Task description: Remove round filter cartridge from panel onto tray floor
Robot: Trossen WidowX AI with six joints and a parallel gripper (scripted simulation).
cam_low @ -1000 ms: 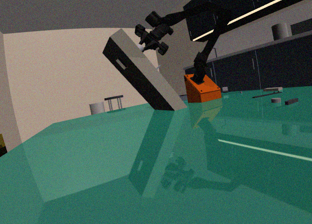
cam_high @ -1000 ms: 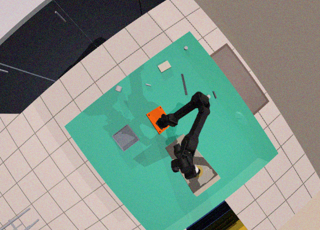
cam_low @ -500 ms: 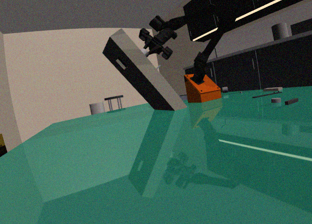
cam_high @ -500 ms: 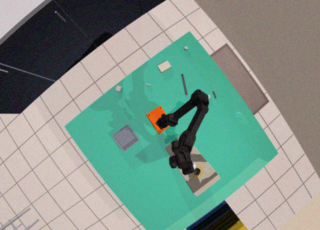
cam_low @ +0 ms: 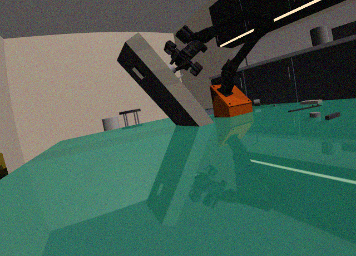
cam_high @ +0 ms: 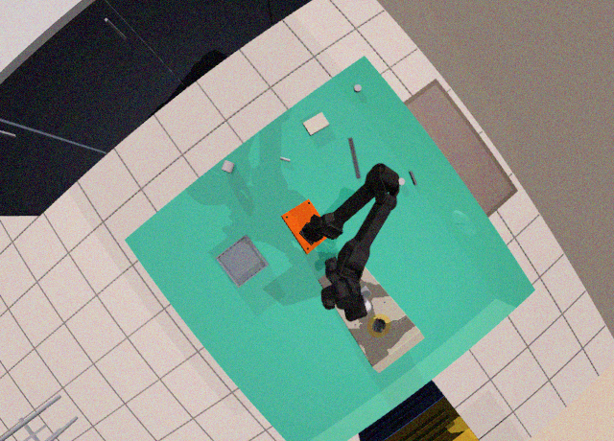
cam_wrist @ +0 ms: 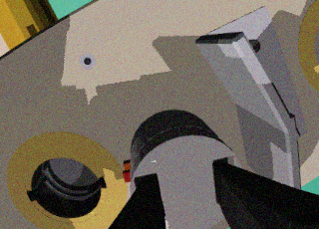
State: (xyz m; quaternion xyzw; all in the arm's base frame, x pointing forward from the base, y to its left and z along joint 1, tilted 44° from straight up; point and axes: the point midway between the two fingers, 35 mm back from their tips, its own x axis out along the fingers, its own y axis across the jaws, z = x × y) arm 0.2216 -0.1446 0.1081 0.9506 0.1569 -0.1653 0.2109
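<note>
Right now my gripper tip is 10 mm short of the round grey filter cartridge and 10 mm above it. From my gripper tip the other things lie so: beige block 570 mm behind, 360 mm to the left, 230 mm below; then grey service panel 50 mm below, 50 mm ahead; then grey square tray 380 mm behind, 240 mm to the right, 230 mm below.
</note>
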